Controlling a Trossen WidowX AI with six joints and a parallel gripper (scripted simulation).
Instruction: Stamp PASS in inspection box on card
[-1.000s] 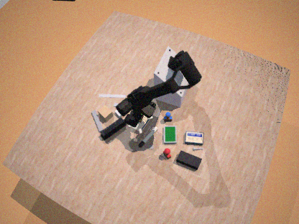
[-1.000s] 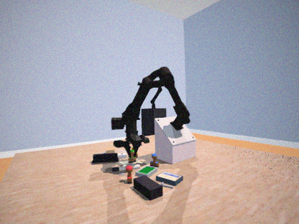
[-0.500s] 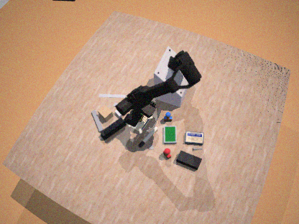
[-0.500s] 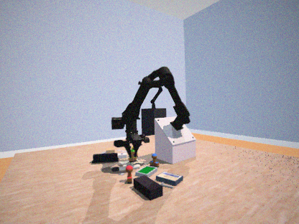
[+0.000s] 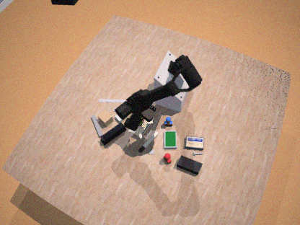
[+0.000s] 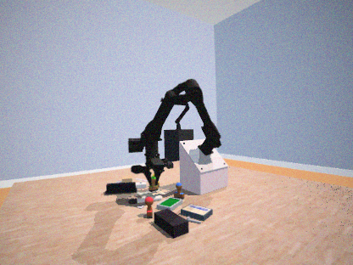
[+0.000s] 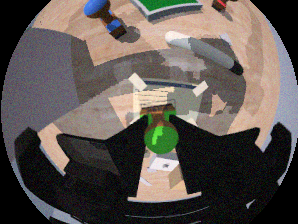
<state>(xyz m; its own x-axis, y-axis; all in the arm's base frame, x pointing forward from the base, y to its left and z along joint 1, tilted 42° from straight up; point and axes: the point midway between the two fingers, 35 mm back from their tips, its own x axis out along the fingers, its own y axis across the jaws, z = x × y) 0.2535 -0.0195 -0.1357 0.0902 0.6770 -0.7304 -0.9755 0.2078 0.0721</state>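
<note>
Now: the cream card 30 mm below my gripper tip and 20 mm ahead of it. Round my gripper tip: marker pen: 110 mm ahead, 60 mm to the left, 20 mm below; yellow-knobbed stamp: 70 mm to the right, 60 mm behind, 10 mm below; green-knobbed PASS stamp: right at my gripper tip.
</note>
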